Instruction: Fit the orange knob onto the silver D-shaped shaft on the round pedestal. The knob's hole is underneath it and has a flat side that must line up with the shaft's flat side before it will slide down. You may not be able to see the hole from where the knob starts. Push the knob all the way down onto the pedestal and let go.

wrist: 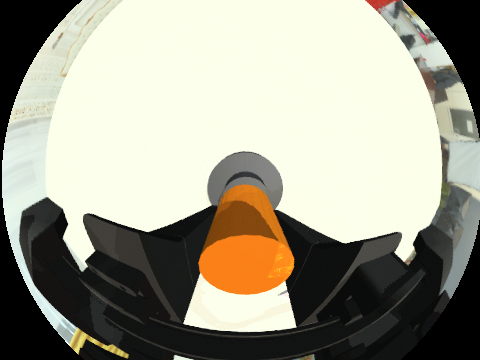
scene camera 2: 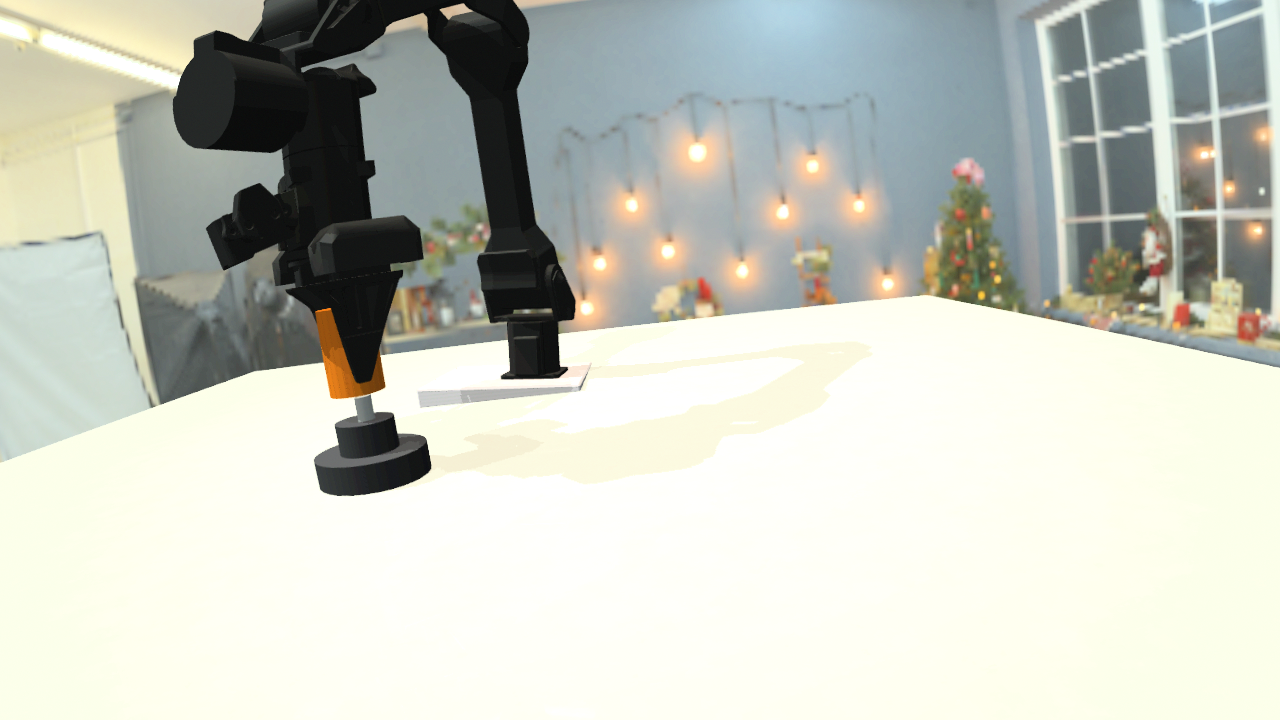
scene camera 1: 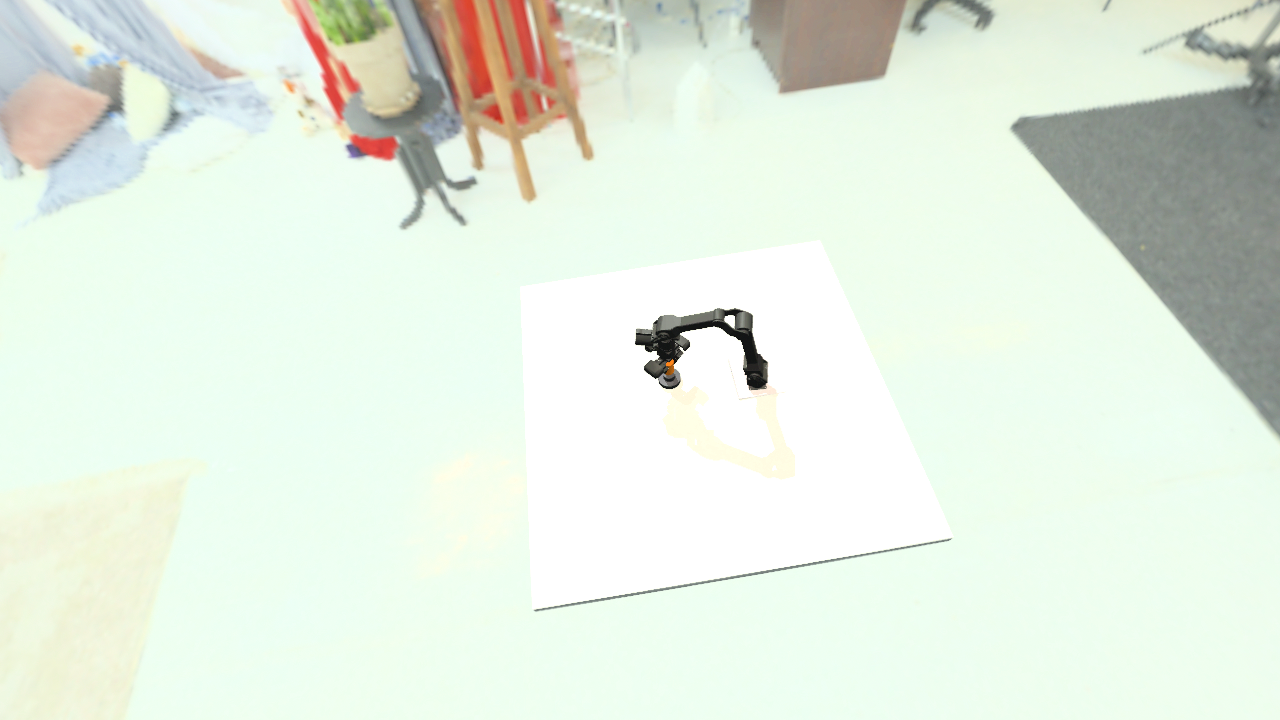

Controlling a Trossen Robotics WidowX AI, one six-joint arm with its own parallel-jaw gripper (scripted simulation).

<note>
My gripper (scene camera 2: 355, 379) holds an orange knob (scene camera 2: 341, 384). I also see a pedestal (scene camera 2: 371, 457).
The orange knob also shows in the wrist view (wrist: 245, 253). My gripper also shows in the wrist view (wrist: 245, 213) and in scene camera 1 (scene camera 1: 668, 369). The pedestal also shows in the wrist view (wrist: 251, 168).
</note>
